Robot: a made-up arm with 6 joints.
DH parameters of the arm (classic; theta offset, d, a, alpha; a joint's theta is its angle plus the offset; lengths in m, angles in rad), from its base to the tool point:
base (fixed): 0.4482 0 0.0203 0
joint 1: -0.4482 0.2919 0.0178 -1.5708
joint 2: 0.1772 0 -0.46 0
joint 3: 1.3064 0 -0.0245 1.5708
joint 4: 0 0.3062 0.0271 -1.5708
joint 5: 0 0.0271 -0.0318 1.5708
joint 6: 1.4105 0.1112 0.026 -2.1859
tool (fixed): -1.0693 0.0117 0 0
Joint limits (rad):
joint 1: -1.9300..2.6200
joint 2: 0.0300..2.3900
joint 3: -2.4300..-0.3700
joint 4: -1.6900..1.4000
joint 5: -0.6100..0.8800
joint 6: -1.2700..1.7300
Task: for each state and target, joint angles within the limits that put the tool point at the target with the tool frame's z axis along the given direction. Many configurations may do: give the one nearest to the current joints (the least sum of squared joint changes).
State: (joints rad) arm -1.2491 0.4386 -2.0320 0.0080 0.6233 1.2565
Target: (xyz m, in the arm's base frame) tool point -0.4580 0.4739 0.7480 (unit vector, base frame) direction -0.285 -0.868 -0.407
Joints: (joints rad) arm -0.7452 0.0473 -2.0563 0.3857 0.3287 1.7160
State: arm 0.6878 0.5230 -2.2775 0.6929 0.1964 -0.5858
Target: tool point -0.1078 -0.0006 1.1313 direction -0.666 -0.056 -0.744
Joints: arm 0.3196 1.1255 -2.4289 0.4259 -0.4697 -0.2841
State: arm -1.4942 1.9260 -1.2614 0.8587 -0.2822 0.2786
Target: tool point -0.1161 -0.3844 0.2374 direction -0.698 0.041 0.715
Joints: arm -1.8852 2.1182 -0.4737 1.0090 -0.1847 0.4109
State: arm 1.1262 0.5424 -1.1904 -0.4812 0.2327 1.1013
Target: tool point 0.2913 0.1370 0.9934 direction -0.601 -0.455 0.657
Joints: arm 0.3982 1.2545 -1.8555 -0.4883 0.6384 1.0229
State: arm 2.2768 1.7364 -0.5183 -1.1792 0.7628 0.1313
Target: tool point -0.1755 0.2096 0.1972 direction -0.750 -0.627 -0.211
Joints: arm 2.5295 2.2360 -0.4887 -1.2334 0.8052 0.0912
